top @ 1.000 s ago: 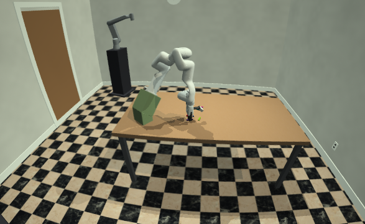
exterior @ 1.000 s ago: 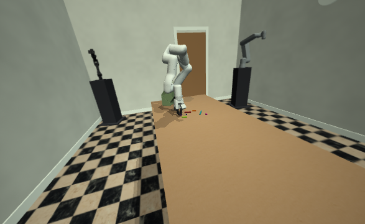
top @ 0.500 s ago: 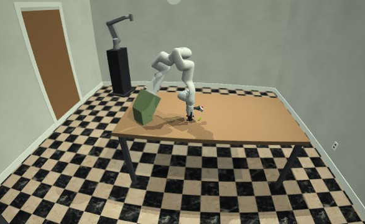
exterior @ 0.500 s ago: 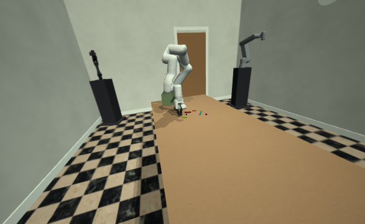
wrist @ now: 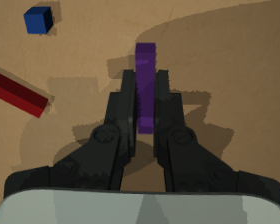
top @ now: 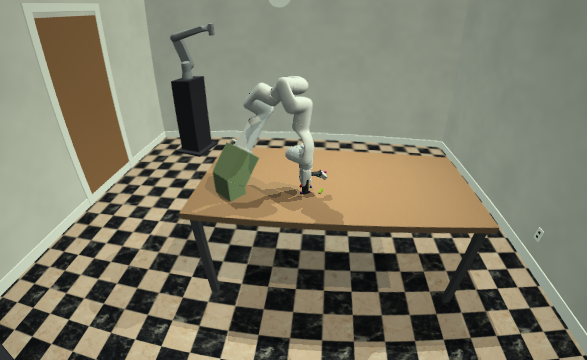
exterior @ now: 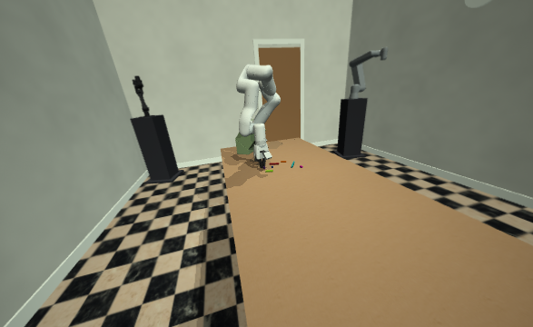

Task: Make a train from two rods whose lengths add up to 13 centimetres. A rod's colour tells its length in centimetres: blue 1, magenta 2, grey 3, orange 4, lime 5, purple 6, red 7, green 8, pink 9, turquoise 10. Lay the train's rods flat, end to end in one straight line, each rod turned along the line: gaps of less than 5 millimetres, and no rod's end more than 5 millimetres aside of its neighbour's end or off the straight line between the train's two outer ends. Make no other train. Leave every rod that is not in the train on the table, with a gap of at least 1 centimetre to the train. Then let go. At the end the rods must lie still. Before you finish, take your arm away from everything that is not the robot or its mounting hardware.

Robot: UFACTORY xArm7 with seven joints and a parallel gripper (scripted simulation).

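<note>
Now: hand 20 mm above the purple rod. Also, from my hand: red rod 40 mm behind, 80 mm to the left, 20 mm below; then small blue rod 10 mm ahead, 70 mm to the left, 20 mm below; then lime rod 80 mm ahead, 50 mm to the left, 20 mm below.
</note>
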